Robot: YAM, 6 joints.
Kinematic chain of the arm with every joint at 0, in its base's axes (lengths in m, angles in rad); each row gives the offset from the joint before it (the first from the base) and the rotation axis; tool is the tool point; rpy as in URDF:
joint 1: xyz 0 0 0.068 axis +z
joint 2: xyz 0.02 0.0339 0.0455 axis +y
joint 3: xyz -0.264 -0.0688 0 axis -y
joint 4: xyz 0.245 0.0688 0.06 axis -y
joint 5: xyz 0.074 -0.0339 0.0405 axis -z
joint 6: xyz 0.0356 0 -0.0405 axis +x
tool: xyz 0 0 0 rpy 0 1.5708 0
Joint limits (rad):
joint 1: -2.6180..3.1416
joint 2: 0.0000..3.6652
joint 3: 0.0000..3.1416
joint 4: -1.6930..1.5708
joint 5: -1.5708..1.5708
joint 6: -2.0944..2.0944
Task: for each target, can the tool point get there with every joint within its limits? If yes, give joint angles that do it. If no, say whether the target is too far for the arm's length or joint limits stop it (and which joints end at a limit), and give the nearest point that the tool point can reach.
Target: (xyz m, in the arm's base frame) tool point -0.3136 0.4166 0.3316
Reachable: yes | joints -0.9672 0.4130 2.6842 1.2360 0.6566 1.7621
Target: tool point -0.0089 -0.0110 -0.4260
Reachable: no: joint limits stop it (at a limit: joint 2) | nearest point -0.0429 -0.0530 -0.3321 | short by 0.108 m
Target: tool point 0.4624 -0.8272 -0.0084
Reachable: no: too far | nearest point 0.3125 -0.5591 0.0320 | short by 0.310 m
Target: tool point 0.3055 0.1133 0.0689
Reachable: yes | joints 0.2701 2.0308 0.6561 0.7987 -0.8911 0.3871
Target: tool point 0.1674 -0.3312 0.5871
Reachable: yes | joints -1.1857 2.2083 2.7064 1.0058 -1.0431 1.1504
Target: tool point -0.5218 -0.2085 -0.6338
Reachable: no: too far | nearest point -0.3589 -0.1983 -0.3414 | short by 0.335 m
